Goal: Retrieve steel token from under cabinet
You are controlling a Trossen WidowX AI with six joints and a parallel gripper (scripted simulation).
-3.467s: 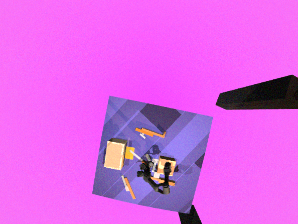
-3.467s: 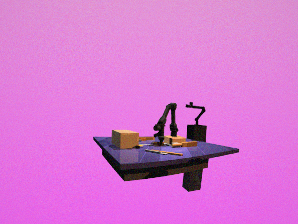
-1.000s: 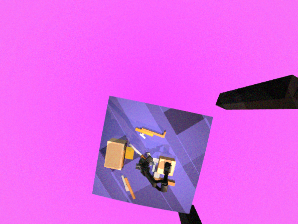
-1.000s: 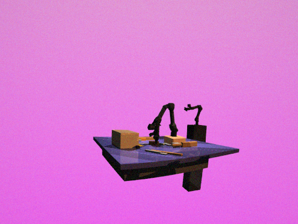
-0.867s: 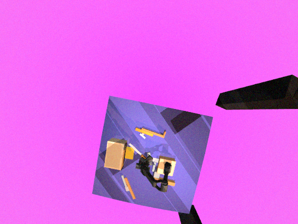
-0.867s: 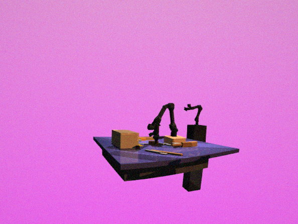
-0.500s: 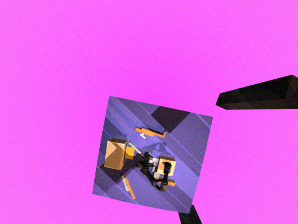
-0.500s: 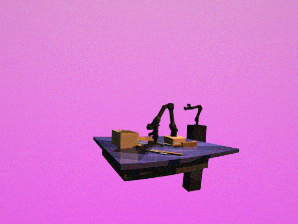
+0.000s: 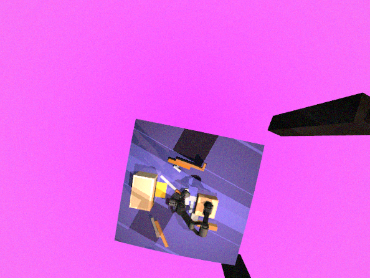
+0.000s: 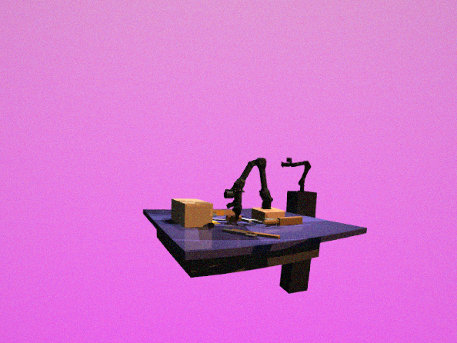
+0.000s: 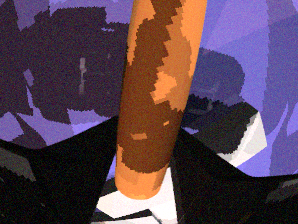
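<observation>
Right now the grey bar is 50 mm behind my gripper tip and 10 mm to the right of it. Also, from my gripper tip: small white piece 230 mm to the right, 140 mm ahead; then orange block 260 mm behind, 190 mm to the left, 10 mm above; then orange bar 280 mm to the right, 140 mm ahead.
</observation>
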